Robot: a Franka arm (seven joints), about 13 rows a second.
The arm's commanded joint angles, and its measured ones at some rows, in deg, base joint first. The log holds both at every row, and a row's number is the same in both.
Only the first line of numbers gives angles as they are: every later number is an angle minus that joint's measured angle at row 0.
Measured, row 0:
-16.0, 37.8, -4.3, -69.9, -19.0, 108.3, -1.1
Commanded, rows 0 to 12:
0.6, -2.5, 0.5, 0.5, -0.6, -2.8, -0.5
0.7, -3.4, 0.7, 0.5, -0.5, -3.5, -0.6
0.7, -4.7, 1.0, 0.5, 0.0, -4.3, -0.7
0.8, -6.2, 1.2, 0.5, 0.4, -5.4, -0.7
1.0, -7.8, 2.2, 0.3, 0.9, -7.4, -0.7
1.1, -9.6, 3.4, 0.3, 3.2, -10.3, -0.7
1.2, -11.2, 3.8, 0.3, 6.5, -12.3, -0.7
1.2, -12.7, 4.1, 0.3, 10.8, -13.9, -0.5
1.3, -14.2, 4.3, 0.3, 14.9, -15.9, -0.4
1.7, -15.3, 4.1, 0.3, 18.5, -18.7, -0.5
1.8, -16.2, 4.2, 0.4, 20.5, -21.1, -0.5
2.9, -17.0, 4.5, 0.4, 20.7, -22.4, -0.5
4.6, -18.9, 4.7, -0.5, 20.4, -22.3, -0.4
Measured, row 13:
2.4, -16.2, 4.6, 0.9, 19.1, -21.2, -0.2
